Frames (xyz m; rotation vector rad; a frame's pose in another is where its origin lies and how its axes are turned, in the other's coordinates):
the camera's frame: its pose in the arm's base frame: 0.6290 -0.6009 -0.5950 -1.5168 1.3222 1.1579
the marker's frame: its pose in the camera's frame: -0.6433 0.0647 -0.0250 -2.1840 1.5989 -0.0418
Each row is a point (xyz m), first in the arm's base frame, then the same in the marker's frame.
Working: the arm's base frame: its pose in the marker's frame: -0.5910 -0.2032 -0.3526 -1.6047 -0.0604 0.3558

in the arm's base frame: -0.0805 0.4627 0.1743
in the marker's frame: -0.7952 -0.0891 -0.7955
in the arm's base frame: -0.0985 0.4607 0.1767
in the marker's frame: -0.8126 -0.0912 -0.7902
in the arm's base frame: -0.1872 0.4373 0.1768
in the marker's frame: -0.8926 -0.1120 -0.7504
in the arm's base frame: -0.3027 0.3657 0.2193
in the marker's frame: -1.0006 -0.0952 -0.6592
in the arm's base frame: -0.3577 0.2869 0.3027
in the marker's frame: -1.0607 -0.0230 -0.5734
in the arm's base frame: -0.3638 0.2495 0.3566
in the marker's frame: -1.0741 0.0301 -0.5368
